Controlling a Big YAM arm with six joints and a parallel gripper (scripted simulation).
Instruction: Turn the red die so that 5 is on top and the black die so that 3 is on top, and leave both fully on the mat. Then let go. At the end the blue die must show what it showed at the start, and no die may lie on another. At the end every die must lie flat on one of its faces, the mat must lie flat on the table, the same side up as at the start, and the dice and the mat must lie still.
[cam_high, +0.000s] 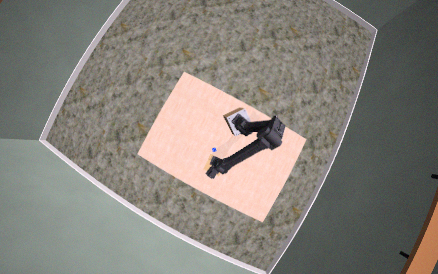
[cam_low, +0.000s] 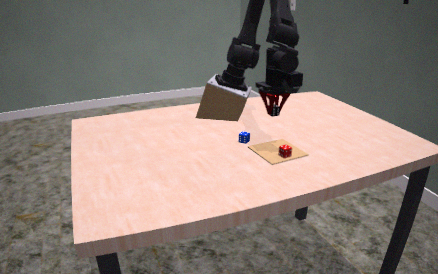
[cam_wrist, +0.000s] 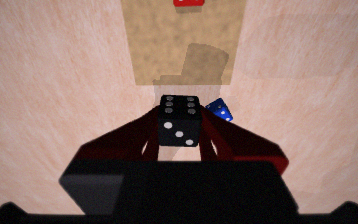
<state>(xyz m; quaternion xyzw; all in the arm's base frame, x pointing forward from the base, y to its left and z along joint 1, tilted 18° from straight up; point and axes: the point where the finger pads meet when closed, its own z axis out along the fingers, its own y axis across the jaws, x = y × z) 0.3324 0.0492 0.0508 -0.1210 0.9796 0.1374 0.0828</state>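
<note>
Right now the tan mat is 11 cm below my hand, 4 cm ahead of it and 1 cm to the left of it. Also, from my hand: red die (10 cm below, 9 cm ahead, 1 cm to the left); then black die (right at my hand); then blue die (10 cm below, 8 cm to the right, 5 cm behind).
</note>
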